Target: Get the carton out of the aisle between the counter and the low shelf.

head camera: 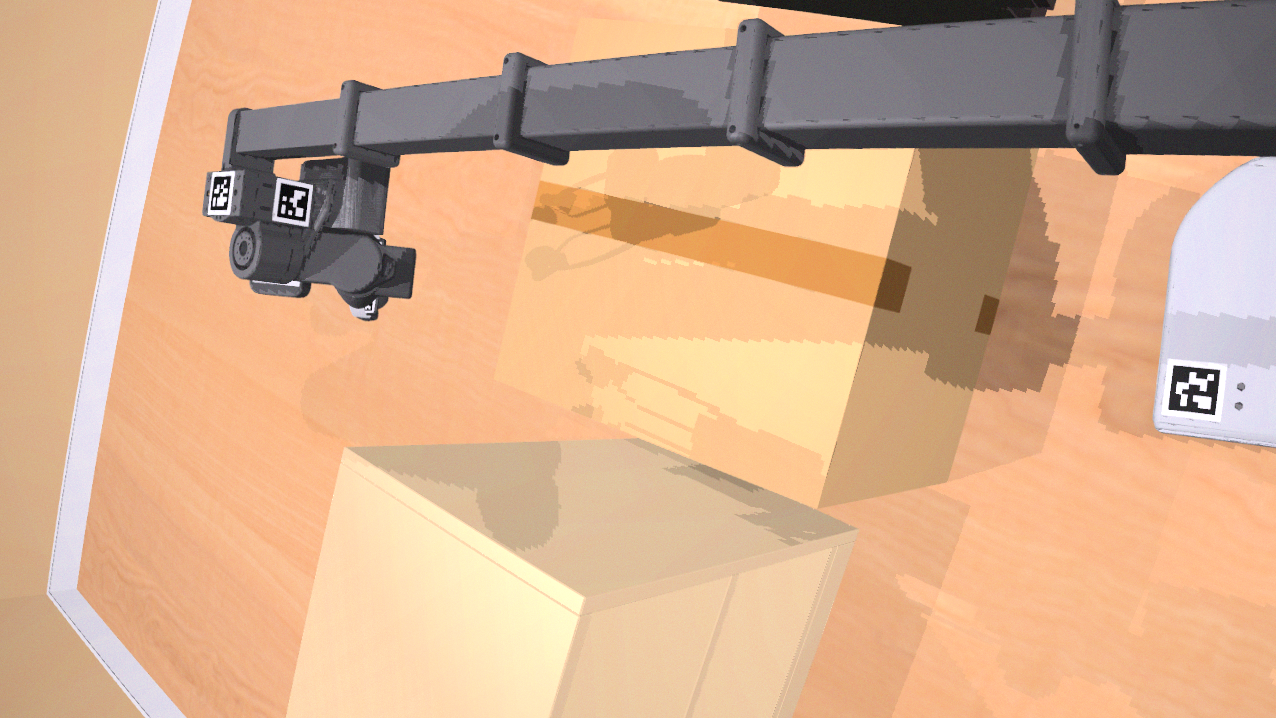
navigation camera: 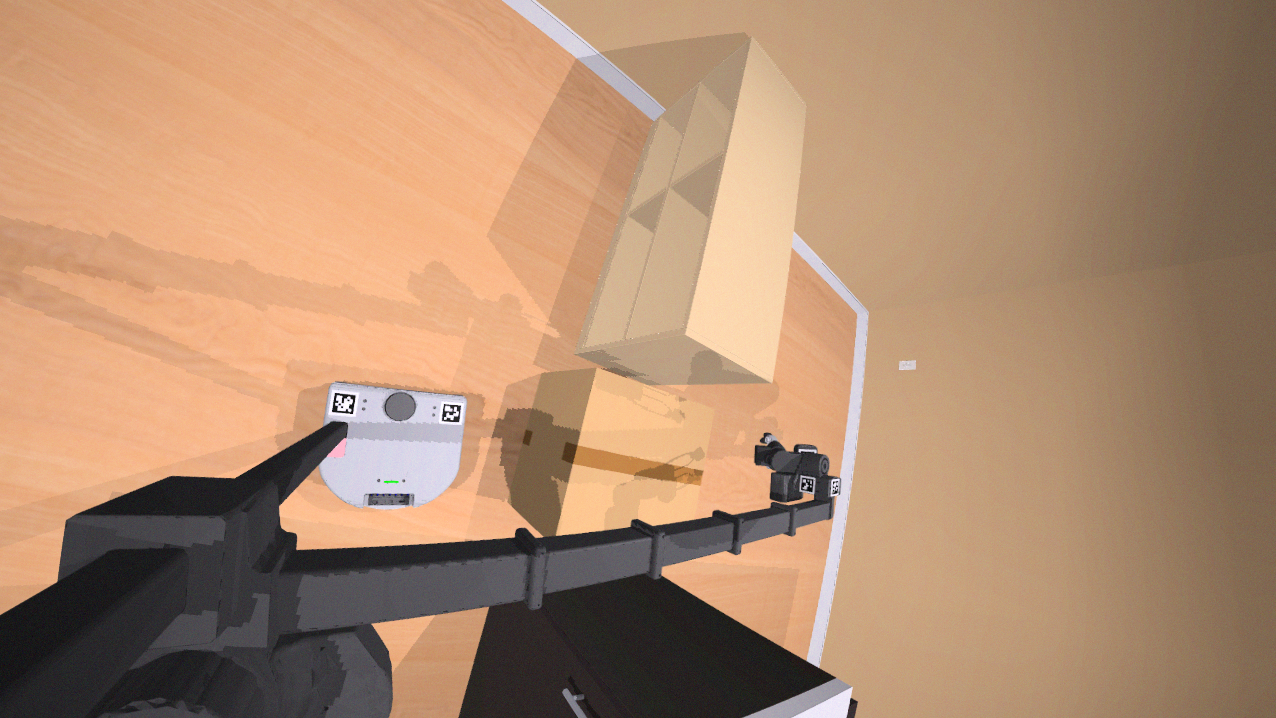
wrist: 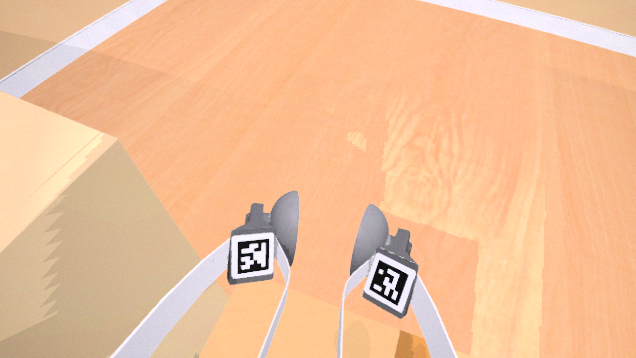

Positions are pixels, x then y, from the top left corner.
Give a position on a carton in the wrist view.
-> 248,314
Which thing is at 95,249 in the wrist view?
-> A low shelf.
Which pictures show the carton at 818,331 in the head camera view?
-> The head camera view, the navigation camera view and the wrist view: all of them.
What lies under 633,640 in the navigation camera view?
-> A dark counter.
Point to my gripper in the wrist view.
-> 329,221
